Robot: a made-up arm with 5 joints. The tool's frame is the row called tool.
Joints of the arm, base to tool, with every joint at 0 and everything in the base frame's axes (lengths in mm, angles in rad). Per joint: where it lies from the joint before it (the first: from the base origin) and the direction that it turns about. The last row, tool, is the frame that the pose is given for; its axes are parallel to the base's.
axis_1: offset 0 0 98 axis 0 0 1
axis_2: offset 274 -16 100 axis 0 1 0
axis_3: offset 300 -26 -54 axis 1 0 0
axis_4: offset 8 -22 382 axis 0 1 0
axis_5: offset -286 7 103 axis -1 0 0
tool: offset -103 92 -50
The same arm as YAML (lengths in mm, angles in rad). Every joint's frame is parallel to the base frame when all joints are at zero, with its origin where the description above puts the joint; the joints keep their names.
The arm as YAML. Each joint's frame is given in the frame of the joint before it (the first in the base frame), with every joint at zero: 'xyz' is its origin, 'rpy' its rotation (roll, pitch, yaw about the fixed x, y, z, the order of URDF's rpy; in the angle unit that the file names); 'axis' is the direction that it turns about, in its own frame. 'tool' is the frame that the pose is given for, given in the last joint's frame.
units:
  length: mm
  angle: rad
joints:
  - name: axis_1
    type: revolute
    origin:
      xyz: [0.0, 0.0, 98.0]
      rpy: [0.0, 0.0, 0.0]
    axis: [0.0, 0.0, 1.0]
  - name: axis_2
    type: revolute
    origin:
      xyz: [274.0, -16.0, 100.0]
      rpy: [0.0, 0.0, 0.0]
    axis: [0.0, 1.0, 0.0]
  - name: axis_3
    type: revolute
    origin:
      xyz: [300.0, -26.0, -54.0]
      rpy: [0.0, 0.0, 0.0]
    axis: [1.0, 0.0, 0.0]
  - name: axis_4
    type: revolute
    origin:
      xyz: [8.0, -22.0, 382.0]
      rpy: [0.0, 0.0, 0.0]
    axis: [0.0, 1.0, 0.0]
  - name: axis_5
    type: revolute
    origin:
      xyz: [-286.0, 7.0, 103.0]
      rpy: [0.0, 0.0, 0.0]
    axis: [-1.0, 0.0, 0.0]
tool:
  origin:
    xyz: [-103.0, 92.0, -50.0]
    rpy: [0.0, 0.0, 0.0]

